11 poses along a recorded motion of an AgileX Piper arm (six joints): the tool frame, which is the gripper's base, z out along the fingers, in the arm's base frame.
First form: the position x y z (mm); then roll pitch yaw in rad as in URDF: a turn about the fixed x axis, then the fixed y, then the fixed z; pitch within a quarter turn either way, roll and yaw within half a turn.
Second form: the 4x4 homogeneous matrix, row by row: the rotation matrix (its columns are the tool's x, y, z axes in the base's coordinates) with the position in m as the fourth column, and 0 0 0 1 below. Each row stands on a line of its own. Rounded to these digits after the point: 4 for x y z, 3 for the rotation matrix.
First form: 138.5 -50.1 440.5 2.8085 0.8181 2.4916
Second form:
-0.544 0.382 0.747 0.1385
0.414 0.897 -0.157 -0.0501
-0.730 0.224 -0.646 0.4405
0 0 0 1

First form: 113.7 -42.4 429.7 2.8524 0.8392 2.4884
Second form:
-0.531 0.414 0.740 0.1137
0.406 0.890 -0.207 -0.0424
-0.744 0.191 -0.640 0.4297
0 0 0 1

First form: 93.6 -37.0 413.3 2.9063 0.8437 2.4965
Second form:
-0.531 0.446 0.721 0.0936
0.400 0.882 -0.251 -0.0370
-0.747 0.155 -0.646 0.4133
0 0 0 1

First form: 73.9 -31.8 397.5 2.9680 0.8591 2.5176
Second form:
-0.530 0.469 0.706 0.0739
0.382 0.876 -0.296 -0.0318
-0.757 0.113 -0.643 0.3975
0 0 0 1

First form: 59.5 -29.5 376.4 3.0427 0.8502 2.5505
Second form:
-0.548 0.493 0.676 0.0595
0.368 0.868 -0.335 -0.0295
-0.751 0.065 -0.657 0.3764
0 0 0 1

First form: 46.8 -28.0 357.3 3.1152 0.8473 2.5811
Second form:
-0.561 0.515 0.649 0.0468
0.352 0.857 -0.376 -0.0280
-0.749 0.017 -0.662 0.3573
0 0 0 1

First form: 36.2 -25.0 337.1 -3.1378 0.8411 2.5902
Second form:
-0.568 0.526 0.633 0.0362
0.349 0.850 -0.394 -0.0250
-0.745 -0.003 -0.667 0.3371
0 0 0 1

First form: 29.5 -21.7 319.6 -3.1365 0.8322 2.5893
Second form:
-0.573 0.528 0.627 0.0295
0.353 0.849 -0.392 -0.0217
-0.739 -0.003 -0.673 0.3196
0 0 0 1

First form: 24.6 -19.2 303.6 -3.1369 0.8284 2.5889
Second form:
-0.575 0.528 0.625 0.0246
0.355 0.849 -0.391 -0.0192
-0.737 -0.003 -0.676 0.3036
0 0 0 1

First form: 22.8 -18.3 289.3 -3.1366 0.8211 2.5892
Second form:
-0.580 0.528 0.620 0.0228
0.358 0.849 -0.388 -0.0183
-0.732 -0.003 -0.681 0.2893
0 0 0 1

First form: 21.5 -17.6 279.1 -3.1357 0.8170 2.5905
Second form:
-0.583 0.527 0.618 0.0215
0.358 0.850 -0.387 -0.0176
-0.729 -0.004 -0.684 0.2791
0 0 0 1

